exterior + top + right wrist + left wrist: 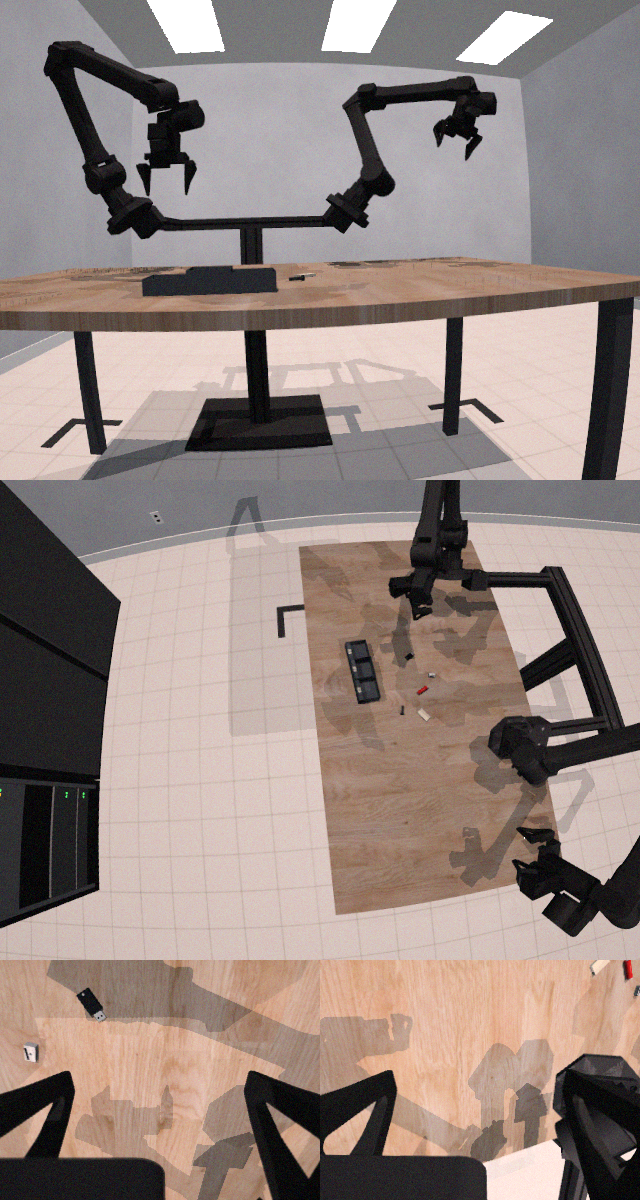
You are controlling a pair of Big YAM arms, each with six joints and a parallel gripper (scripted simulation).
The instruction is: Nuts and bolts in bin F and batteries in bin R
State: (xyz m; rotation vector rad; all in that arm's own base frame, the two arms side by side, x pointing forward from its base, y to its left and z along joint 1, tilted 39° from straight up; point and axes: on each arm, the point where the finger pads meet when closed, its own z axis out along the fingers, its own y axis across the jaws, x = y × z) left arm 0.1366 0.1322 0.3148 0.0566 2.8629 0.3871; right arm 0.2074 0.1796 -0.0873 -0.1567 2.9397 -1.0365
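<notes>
My right hand is 4 cm past the red battery, 24 cm to the right of it and 21 cm above it. From my right hand the other things lie so: black three-compartment bin row 19 cm ahead, 12 cm to the left, 20 cm below; silver piece 10 cm behind, 19 cm to the left, 21 cm below; black bolt 7 cm ahead, 31 cm to the left, 21 cm below.
</notes>
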